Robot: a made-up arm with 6 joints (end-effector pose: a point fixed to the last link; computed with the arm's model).
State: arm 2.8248 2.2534 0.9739 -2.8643 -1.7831 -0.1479
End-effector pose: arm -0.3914 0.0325 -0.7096 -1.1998 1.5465 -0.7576
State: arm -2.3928 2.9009 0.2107 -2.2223 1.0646 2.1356
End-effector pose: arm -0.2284 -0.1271 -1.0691 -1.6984 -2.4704 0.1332
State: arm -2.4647 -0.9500 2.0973 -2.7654 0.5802 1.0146
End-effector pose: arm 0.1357 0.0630 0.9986 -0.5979 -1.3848 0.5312
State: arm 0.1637 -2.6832 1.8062 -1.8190 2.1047 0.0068
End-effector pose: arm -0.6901 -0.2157 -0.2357 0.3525 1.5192 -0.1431
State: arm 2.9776 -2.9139 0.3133 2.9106 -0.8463 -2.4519
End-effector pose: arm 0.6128 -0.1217 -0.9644 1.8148 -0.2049 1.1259
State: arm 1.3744 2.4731 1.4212 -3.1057 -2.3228 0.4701
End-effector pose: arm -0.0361 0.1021 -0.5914 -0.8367 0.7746 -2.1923
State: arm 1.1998 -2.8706 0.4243 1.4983 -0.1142 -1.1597
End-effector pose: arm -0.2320 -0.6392 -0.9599 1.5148 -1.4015 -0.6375
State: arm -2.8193 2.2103 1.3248 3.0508 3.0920 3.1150
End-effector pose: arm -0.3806 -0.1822 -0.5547 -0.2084 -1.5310 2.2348
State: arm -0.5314 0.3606 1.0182 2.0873 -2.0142 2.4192
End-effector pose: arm 0.5863 -0.4134 0.9135 0.4699 -2.1163 -0.7857
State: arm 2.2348 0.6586 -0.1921 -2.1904 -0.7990 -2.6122
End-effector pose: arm -0.5266 0.5256 1.3439 1.0401 1.0286 -2.6340
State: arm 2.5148 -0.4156 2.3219 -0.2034 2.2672 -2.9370
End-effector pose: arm 0.0411 0.0381 0.6682 -0.7408 1.8483 0.2627
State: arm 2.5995 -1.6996 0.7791 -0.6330 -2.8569 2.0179
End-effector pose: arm 0.9580 -0.5680 0.3180 0.8469 -1.8368 -1.7955
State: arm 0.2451 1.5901 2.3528 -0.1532 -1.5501 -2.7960
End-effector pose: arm 0.4542 0.1141 -0.2191 1.9717 0.6898 0.8244
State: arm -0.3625 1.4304 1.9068 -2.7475 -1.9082 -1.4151
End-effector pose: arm 0.5461 -0.0909 -0.0806 -1.5187 -1.2060 -0.2239
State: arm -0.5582 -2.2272 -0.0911 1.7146 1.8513 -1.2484
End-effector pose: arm -0.7449 0.6780 -0.5286 0.7266 0.5333 1.8527
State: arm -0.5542 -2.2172 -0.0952 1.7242 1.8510 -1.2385
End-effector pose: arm -0.7521 0.6780 -0.5213 0.7445 0.5385 1.8488
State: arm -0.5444 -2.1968 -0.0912 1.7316 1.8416 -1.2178
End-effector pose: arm -0.7725 0.6793 -0.5013 0.7955 0.5544 1.8564
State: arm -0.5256 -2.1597 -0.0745 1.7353 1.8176 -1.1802
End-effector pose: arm -0.8133 0.6816 -0.4595 0.8998 0.5880 1.8797
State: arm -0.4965 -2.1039 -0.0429 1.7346 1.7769 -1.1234
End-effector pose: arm -0.8751 0.6813 -0.3905 1.0674 0.6434 1.9148
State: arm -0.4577 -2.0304 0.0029 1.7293 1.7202 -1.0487
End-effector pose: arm -0.9526 0.6729 -0.2916 1.2982 0.7223 1.9494
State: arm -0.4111 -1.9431 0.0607 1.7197 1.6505 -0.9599
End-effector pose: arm -1.0354 0.6505 -0.1640 1.5840 0.8236 1.9653
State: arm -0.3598 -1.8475 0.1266 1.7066 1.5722 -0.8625
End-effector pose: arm -1.1101 0.6115 -0.0142 1.9083 0.9432 1.9430
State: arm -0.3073 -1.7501 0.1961 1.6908 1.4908 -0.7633
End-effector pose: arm -1.1654 0.5580 0.1465 2.2473 1.0732 1.8684
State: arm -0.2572 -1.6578 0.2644 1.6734 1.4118 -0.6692
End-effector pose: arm -1.1952 0.4968 0.3035 -2.2808 -1.0662 -1.5423
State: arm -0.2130 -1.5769 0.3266 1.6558 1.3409 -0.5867
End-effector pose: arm -1.2013 0.4367 0.4426 -2.2457 -1.0363 -1.2361
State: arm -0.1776 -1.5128 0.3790 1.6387 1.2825 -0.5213
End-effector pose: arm -1.1917 0.3860 0.5531 -2.1993 -1.0064 -0.9993
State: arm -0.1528 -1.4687 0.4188 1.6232 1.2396 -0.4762
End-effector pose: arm -1.1766 0.3496 0.6299 -2.1561 -0.9802 -0.8384
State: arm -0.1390 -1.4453 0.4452 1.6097 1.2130 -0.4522
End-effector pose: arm -1.1644 0.3288 0.6730 -2.1251 -0.9601 -0.7516
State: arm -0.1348 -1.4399 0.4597 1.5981 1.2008 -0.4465
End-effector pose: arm -1.1587 0.3217 0.6878 -2.1082 -0.9466 -0.7268
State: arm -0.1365 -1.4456 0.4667 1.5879 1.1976 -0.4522
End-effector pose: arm -1.1579 0.3229 0.6855 -2.1009 -0.9376 -0.7396
